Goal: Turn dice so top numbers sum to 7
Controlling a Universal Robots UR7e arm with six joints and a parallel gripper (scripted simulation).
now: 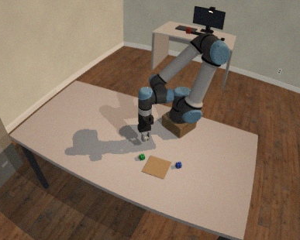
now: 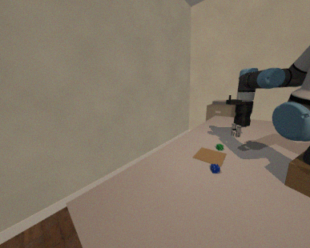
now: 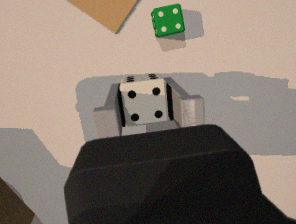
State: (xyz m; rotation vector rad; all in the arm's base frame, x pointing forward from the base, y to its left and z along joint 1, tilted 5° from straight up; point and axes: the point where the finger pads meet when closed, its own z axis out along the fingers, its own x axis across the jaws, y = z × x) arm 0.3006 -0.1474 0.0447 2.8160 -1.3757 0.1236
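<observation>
My hand is right at the white die. Also, from my hand: blue die 6 cm ahead, 24 cm to the left, 10 cm below; green die 7 cm ahead, 10 cm below; tan mat 10 cm ahead, 11 cm to the left, 12 cm below.
</observation>
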